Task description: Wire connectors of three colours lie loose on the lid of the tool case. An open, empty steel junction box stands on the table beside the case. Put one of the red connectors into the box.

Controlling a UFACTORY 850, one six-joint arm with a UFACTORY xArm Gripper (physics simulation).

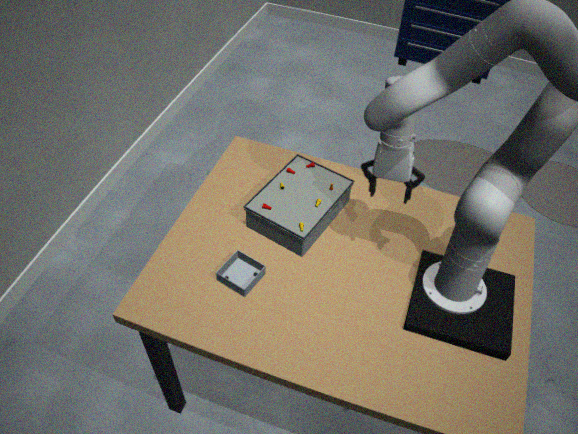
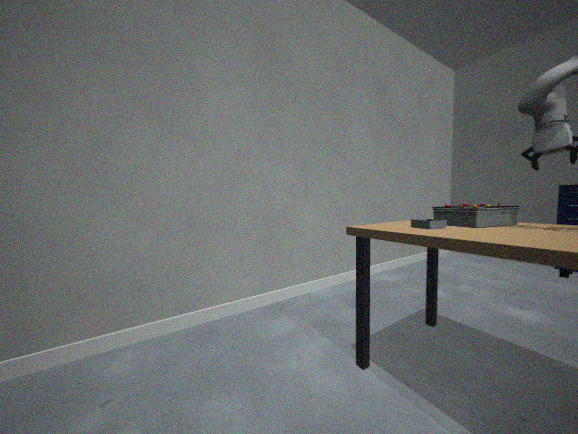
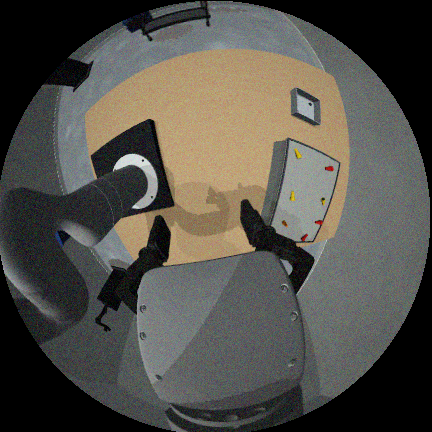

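Three red connectors lie on the grey lid of the tool case (image 1: 297,197) (image 2: 492,218) (image 3: 308,182): one red connector (image 1: 267,206) (image 3: 329,168) nearest the junction box, another red connector (image 1: 291,171) (image 3: 319,222) towards the far end, and a third red connector (image 1: 311,165) (image 3: 304,237) near the far edge. Several yellow connectors and an orange connector (image 1: 331,187) (image 3: 284,223) lie there too. The open steel junction box (image 1: 230,285) (image 2: 428,224) (image 3: 305,118) stands beside the case, empty. My gripper (image 1: 389,197) (image 2: 554,165) (image 3: 202,216) is open and empty, high above the table, to the side of the case.
The arm's black base plate (image 1: 460,335) (image 3: 162,175) is on the wooden table (image 1: 320,320) (image 2: 480,239) (image 3: 210,100). The case stands higher than the junction box. A blue cabinet (image 1: 425,32) (image 2: 567,205) stands on the floor beyond the table.
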